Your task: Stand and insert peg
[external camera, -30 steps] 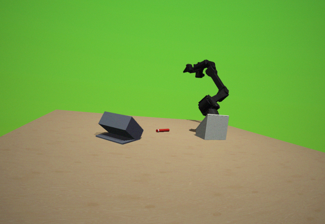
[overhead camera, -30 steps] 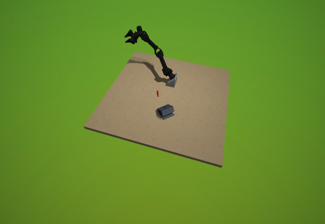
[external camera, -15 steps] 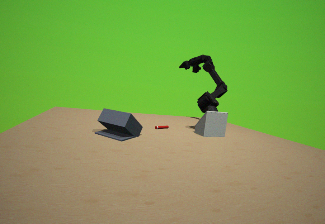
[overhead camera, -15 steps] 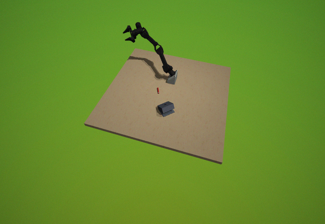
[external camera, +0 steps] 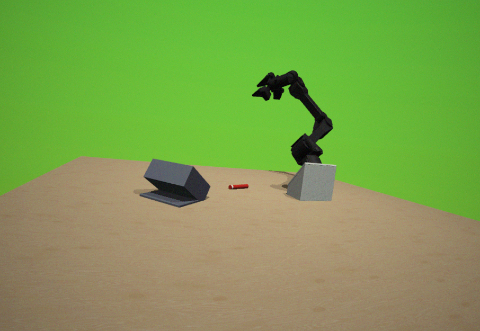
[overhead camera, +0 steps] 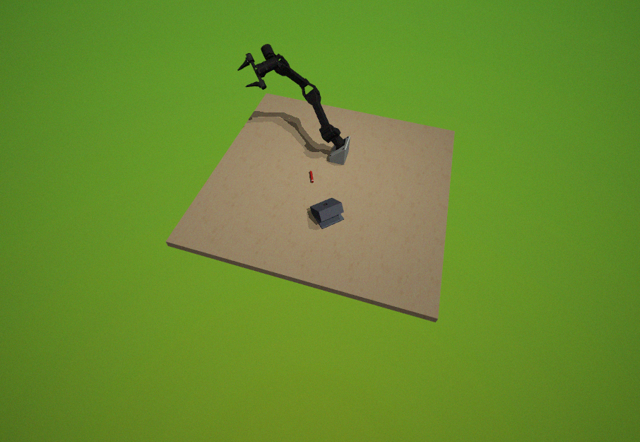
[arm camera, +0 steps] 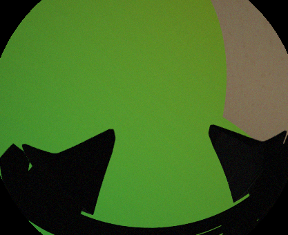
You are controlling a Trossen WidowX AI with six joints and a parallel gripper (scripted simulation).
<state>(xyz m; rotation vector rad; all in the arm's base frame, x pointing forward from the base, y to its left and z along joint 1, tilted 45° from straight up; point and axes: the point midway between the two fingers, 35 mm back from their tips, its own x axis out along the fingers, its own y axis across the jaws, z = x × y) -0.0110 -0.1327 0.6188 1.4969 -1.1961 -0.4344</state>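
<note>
Right now the red peg is 260 mm ahead of my gripper tip, 430 mm to the left of it and 410 mm below it. From my gripper tip the other things lie so: flat base plate: 500 mm ahead, 560 mm to the left, 410 mm below; panel: 490 mm ahead, 550 mm to the left, 370 mm below.
</note>
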